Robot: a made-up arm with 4 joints.
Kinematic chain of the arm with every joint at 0, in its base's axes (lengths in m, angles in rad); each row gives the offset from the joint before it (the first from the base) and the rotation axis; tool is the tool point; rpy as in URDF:
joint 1: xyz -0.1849 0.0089 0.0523 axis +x
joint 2: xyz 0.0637 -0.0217 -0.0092 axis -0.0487 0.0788 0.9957
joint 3: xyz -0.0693 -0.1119 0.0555 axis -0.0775 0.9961 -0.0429
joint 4: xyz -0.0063 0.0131 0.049 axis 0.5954 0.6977 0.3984
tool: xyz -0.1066 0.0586 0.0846 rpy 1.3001 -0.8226 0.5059
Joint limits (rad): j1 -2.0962..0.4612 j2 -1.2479..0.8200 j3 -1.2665..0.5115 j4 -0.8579..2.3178
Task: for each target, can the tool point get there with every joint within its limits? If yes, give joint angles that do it. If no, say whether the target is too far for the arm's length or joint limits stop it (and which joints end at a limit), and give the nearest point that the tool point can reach.
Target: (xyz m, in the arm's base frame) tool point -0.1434 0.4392 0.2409
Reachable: no: too far | nearest point -0.1365 0.3074 0.1958 | short by 0.139 m
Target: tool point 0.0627 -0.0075 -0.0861
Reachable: no: joint limits stop it (at a limit: joint 1, joint 2, joint 3, joint 4) | nearest point 0.0638 -0.1166 0.0637 | short by 0.185 m
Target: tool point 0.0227 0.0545 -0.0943
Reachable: no: joint limits stop it (at a limit: joint 2, joint 3, joint 4) | nearest point -0.1508 0.0433 -0.0583 | short by 0.178 m
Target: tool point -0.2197 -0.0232 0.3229
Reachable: yes | joints -0.4666 -0.3678 0.2440 1.1314
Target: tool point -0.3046 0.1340 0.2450
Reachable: yes | joints -1.1168 -0.7952 -0.1225 1.5855
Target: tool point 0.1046 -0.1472 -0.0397
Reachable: no: joint limits stop it (at a limit: joint 1, joint 3, joint 4) | nearest point 0.0467 -0.1433 0.0521 | short by 0.109 m
